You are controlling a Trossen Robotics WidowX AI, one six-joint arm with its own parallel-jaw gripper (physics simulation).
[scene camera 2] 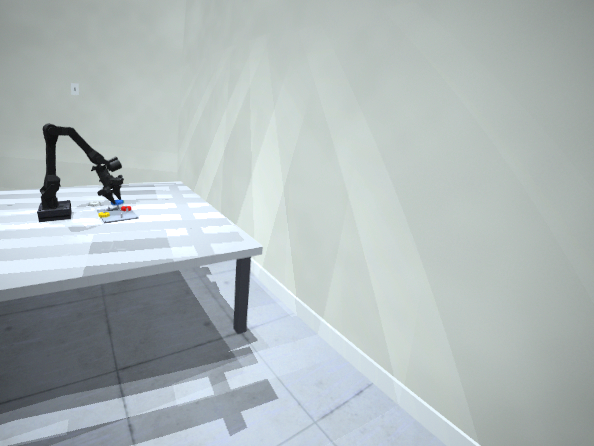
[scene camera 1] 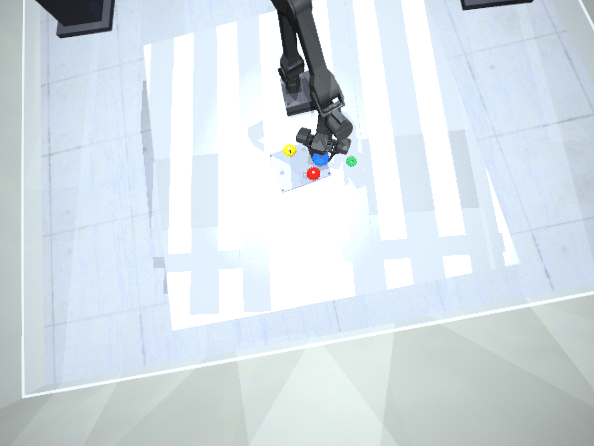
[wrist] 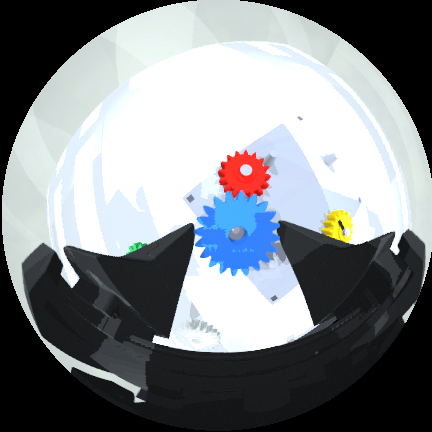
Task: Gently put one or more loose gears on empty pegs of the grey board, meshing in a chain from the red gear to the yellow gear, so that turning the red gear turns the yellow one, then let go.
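Seen in the pictures: gripper, fingertip midpoint: (scene camera 2: 117, 202) (scene camera 1: 320, 159) (wrist: 236, 227); arm's base, origin of the base link: (scene camera 2: 50, 207) (scene camera 1: 293, 85).
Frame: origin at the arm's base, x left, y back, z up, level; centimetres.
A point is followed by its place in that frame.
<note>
My gripper (scene camera 1: 322, 155) @(x 8.7, y -31.7, z -1.1 cm) (scene camera 2: 117, 201) @(x 8.7, y -31.7, z -1.1 cm) (wrist: 236, 227) @(x 8.7, y -31.7, z -1.1 cm) is shut on the blue gear (scene camera 1: 320, 160) @(x 8.7, y -32.4, z -0.6 cm) (scene camera 2: 119, 202) @(x 6.2, y -32.6, z -0.7 cm) (wrist: 235, 257) @(x 9.7, y -29.6, z -0.7 cm), held by its rim over the grey board (scene camera 1: 290, 183) @(x -3.6, y -39.1, z -4.8 cm) (wrist: 295, 200) @(x 1.2, y -31.3, z -4.8 cm). A grey peg tip shows in the blue gear's hole in the wrist view; how far down the gear sits is unclear. The red gear (scene camera 1: 313, 174) @(x 5.7, y -36.7, z -3.1 cm) (scene camera 2: 126, 208) (wrist: 239, 184) @(x 6.8, y -35.0, z -3.3 cm) is on its peg, right beside the blue teeth; whether they mesh is unclear. The yellow gear (scene camera 1: 290, 151) @(x -2.8, y -26.4, z -3.1 cm) (scene camera 2: 104, 214) @(x -5.3, y -25.8, z -3.3 cm) (wrist: 335, 227) @(x -2.1, y -26.4, z -3.3 cm) stands apart on the board. A bare peg (scene camera 2: 121, 215) @(x -6.9, y -34.1, z -3.6 cm) (wrist: 329, 160) @(x -6.1, y -33.9, z -3.8 cm) stands on the board.
The loose green gear (scene camera 1: 351, 161) @(x 21.1, y -31.5, z -5.0 cm) (wrist: 137, 248) lies on the table beside the board, partly behind a finger in the wrist view. A loose white gear (scene camera 2: 94, 204) @(x 16.7, y -18.3, z -4.4 cm) (wrist: 197, 337) @(x 19.2, y -18.8, z -4.0 cm) lies on the table nearer the arm's base (scene camera 1: 299, 102) @(x 2.1, y -7.8, z 0.1 cm) (scene camera 2: 55, 212) @(x -4.4, y -3.2, z -1.4 cm).
</note>
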